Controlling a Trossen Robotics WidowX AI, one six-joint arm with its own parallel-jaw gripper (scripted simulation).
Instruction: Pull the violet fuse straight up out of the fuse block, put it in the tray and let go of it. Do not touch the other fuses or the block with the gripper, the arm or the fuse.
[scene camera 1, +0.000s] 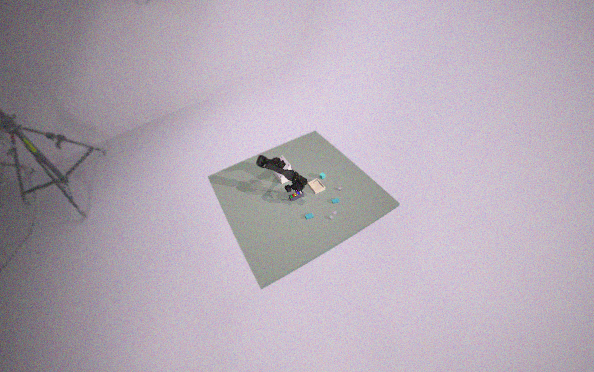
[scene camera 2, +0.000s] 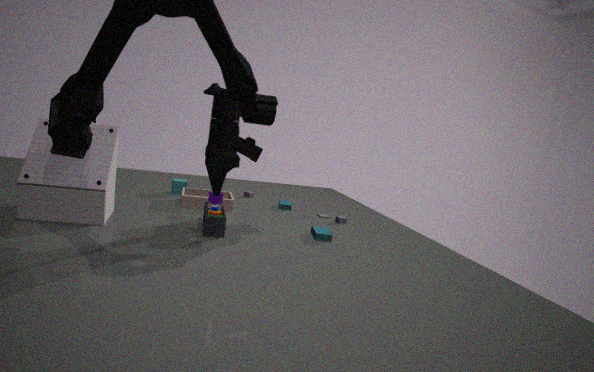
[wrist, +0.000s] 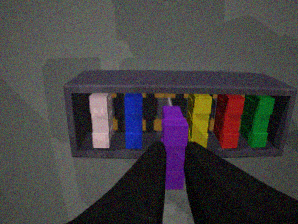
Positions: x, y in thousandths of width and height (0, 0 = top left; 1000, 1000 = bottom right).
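There's a yellow fuse (wrist: 669, 475) here, and a blue fuse (wrist: 445, 453) as well. Then there's a violet fuse (wrist: 586, 569), and that violet fuse is being carried by the gripper (scene camera 2: 364, 526). You'd find the gripper (wrist: 582, 681) in the wrist view too.
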